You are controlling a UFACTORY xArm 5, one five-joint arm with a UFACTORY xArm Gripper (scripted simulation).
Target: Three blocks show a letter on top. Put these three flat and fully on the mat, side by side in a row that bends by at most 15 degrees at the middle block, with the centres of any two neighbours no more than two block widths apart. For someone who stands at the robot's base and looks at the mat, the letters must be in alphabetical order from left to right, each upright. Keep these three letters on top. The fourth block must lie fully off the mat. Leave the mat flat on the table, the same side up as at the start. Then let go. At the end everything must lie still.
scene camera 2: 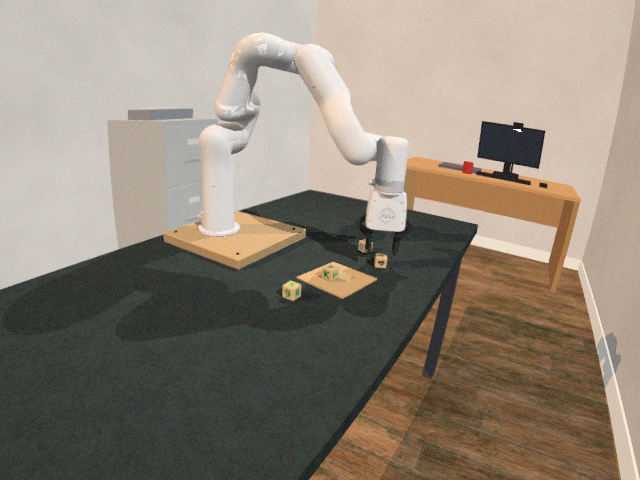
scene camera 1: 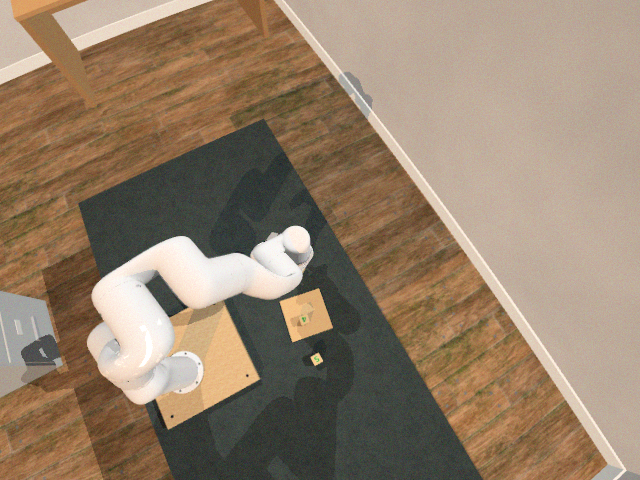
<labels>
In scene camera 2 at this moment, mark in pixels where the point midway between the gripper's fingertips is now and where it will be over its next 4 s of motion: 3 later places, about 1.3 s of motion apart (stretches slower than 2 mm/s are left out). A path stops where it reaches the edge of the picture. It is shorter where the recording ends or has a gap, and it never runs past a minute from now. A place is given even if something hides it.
The gripper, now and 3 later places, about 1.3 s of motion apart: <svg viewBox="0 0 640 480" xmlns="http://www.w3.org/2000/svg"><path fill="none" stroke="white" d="M381 252L379 264L383 231L374 231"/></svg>
</labels>
